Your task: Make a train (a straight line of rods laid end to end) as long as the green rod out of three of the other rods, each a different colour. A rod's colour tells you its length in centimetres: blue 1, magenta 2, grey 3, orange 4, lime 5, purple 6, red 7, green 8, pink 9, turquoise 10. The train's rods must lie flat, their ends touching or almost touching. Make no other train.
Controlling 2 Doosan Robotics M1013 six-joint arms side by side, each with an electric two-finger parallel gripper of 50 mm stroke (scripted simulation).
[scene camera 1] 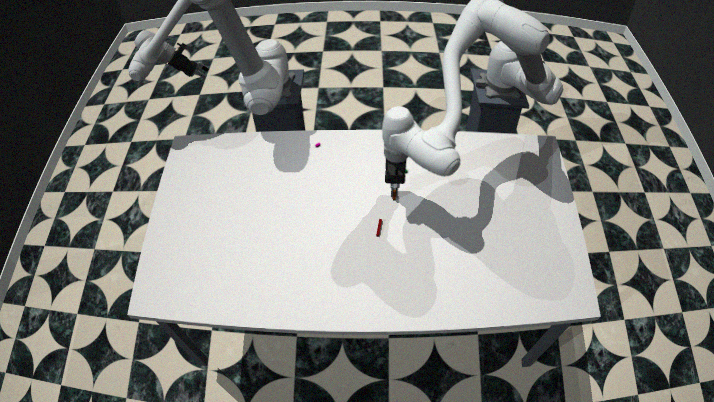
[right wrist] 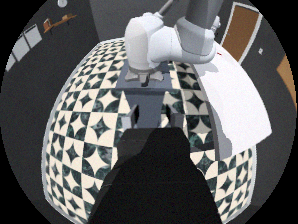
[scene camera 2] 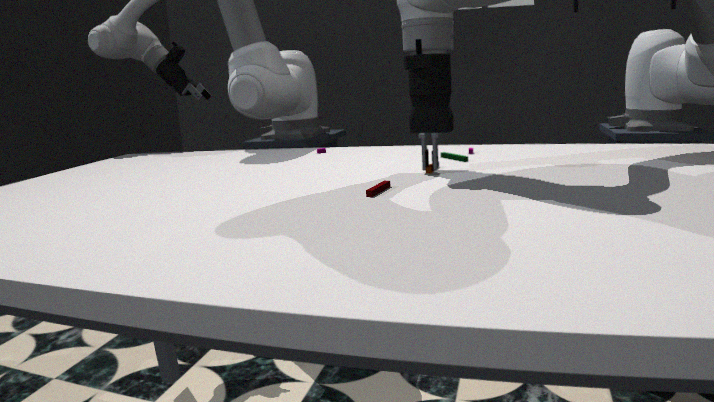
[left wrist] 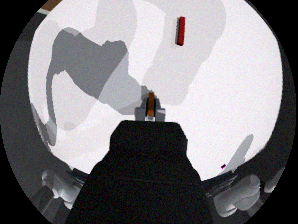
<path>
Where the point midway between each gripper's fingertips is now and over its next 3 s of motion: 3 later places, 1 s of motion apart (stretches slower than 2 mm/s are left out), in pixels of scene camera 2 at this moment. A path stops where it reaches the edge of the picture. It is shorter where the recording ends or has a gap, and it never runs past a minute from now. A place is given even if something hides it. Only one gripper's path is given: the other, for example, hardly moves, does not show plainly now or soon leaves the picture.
My left gripper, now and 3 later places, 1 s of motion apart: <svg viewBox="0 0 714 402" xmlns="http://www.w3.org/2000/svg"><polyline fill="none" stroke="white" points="430,169 431,170 429,143 429,111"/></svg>
</path>
